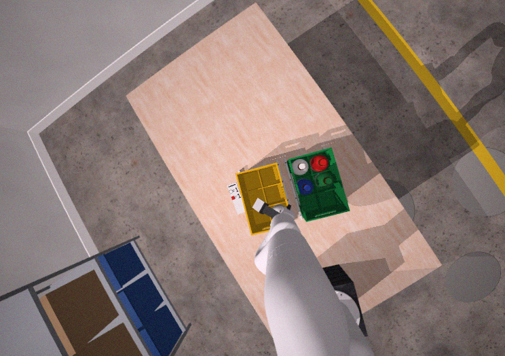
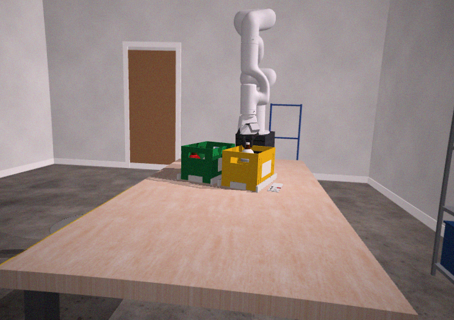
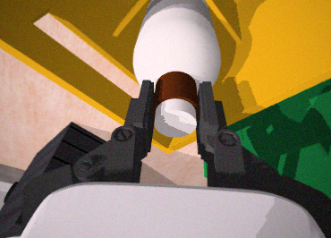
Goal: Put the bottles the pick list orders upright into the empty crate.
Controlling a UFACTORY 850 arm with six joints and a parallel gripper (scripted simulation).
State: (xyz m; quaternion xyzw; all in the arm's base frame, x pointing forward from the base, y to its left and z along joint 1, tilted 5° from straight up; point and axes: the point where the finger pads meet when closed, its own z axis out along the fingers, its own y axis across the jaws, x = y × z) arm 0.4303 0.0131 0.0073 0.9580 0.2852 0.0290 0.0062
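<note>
Right now my hand is 10 cm short of the yellow crate, 10 cm above it and 3 cm to the right of it. Round my hand: blue-label bottle (15 cm to the right, 10 cm below, 6 cm ahead); then green bottle (25 cm to the right, 10 cm below, 4 cm ahead); then green crate (20 cm to the right, 10 cm below, 5 cm ahead).
</note>
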